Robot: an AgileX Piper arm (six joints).
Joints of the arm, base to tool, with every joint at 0 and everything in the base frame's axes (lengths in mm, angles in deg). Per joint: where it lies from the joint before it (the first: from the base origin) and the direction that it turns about. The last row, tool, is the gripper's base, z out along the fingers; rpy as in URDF.
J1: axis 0 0 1 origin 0 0 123
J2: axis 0 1 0 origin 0 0 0
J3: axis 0 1 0 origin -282.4 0 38.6
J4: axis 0.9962 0 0.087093 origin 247.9 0 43.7
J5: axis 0 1 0 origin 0 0 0
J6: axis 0.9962 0 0.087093 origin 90.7 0 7.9
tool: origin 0 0 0 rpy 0 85.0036 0
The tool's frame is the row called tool.
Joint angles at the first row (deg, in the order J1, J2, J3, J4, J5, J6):
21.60 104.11 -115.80 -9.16 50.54 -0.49
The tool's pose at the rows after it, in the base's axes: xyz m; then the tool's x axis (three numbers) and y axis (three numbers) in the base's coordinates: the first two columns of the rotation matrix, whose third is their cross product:
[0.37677, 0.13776, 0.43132, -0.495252, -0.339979, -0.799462, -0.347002, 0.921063, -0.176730]
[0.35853, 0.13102, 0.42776, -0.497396, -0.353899, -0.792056, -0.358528, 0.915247, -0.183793]
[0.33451, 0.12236, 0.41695, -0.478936, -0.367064, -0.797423, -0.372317, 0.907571, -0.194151]
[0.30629, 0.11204, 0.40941, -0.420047, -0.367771, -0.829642, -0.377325, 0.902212, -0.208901]
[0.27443, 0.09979, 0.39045, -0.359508, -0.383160, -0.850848, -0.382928, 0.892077, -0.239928]
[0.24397, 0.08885, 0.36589, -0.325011, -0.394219, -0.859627, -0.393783, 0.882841, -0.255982]
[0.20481, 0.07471, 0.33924, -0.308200, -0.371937, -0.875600, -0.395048, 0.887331, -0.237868]
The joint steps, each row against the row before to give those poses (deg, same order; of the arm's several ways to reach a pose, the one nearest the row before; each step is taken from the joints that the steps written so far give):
0.00 -2.94 3.42 0.63 1.29 -1.95
0.00 -4.71 7.02 0.14 -1.77 -0.60
0.00 -6.50 10.78 0.00 -5.07 -0.55
0.00 -7.42 10.91 -0.47 -7.20 -0.23
0.00 -8.06 12.89 -1.67 -8.09 0.00
0.00 -7.18 11.72 -0.92 -6.19 0.00
0.00 -9.12 12.19 -0.12 -4.55 1.31

